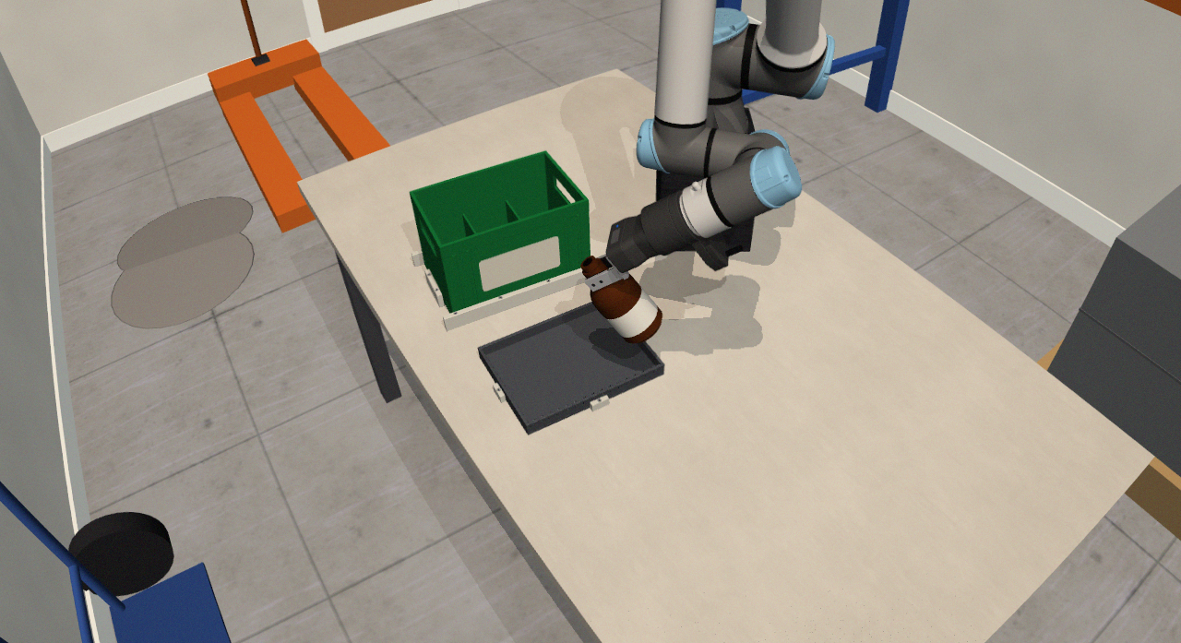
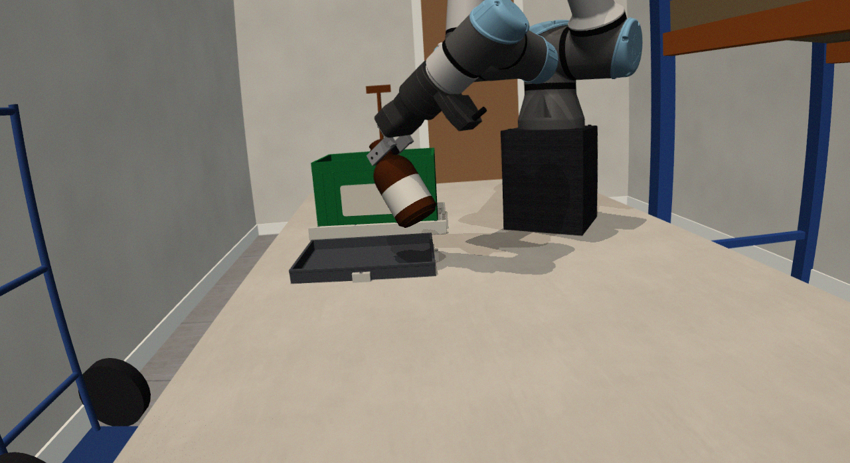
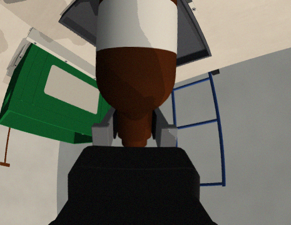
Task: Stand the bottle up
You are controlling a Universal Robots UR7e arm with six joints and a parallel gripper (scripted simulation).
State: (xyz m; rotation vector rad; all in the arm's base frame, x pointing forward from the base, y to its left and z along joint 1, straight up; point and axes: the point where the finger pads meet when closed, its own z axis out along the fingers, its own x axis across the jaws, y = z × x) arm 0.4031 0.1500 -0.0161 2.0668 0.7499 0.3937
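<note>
Right now my hand is 40 mm above the brown bottle, 20 mm to the right of it and 20 mm past it. The rest, counted from my hand: green crate: 300 mm to the right, 120 mm below, 30 mm behind; then tray: 190 mm below, 40 mm ahead, 30 mm to the right.
</note>
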